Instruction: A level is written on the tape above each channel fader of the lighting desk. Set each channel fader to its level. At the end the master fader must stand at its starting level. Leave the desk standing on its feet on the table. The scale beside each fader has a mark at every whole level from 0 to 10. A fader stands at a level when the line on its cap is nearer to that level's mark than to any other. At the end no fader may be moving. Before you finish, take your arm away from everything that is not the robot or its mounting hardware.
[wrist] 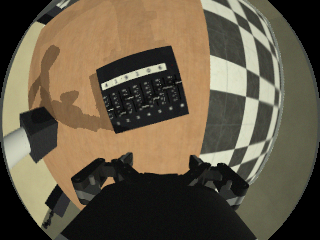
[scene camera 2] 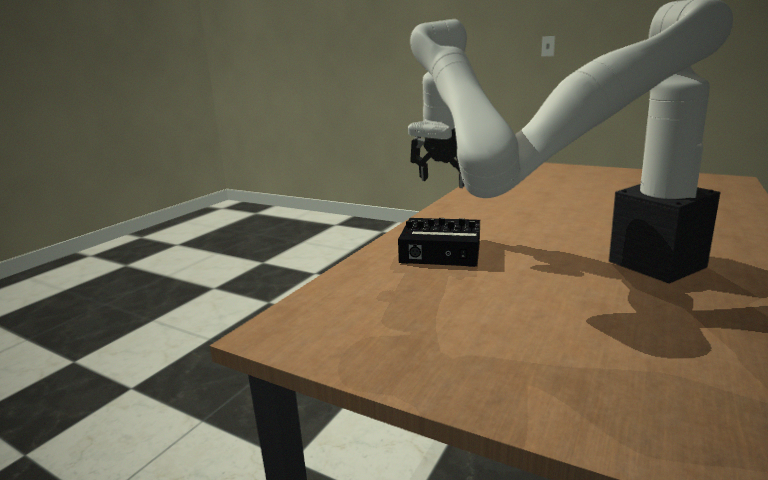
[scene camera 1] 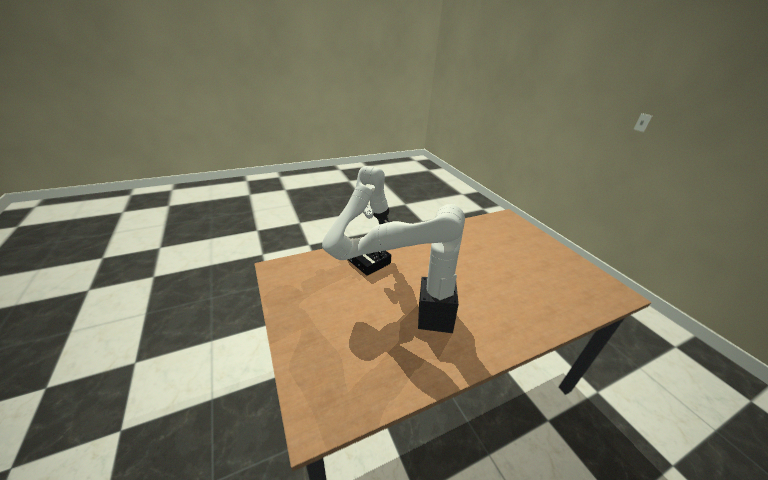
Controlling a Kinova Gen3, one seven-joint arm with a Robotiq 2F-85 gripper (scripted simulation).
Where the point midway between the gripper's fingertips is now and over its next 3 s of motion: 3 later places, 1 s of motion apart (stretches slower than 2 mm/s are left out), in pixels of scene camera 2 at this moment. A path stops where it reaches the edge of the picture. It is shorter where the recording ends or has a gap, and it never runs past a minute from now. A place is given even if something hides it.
My gripper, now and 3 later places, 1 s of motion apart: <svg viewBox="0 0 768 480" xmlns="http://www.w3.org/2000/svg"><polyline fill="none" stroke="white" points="443,183 448,182 443,168 441,169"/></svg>
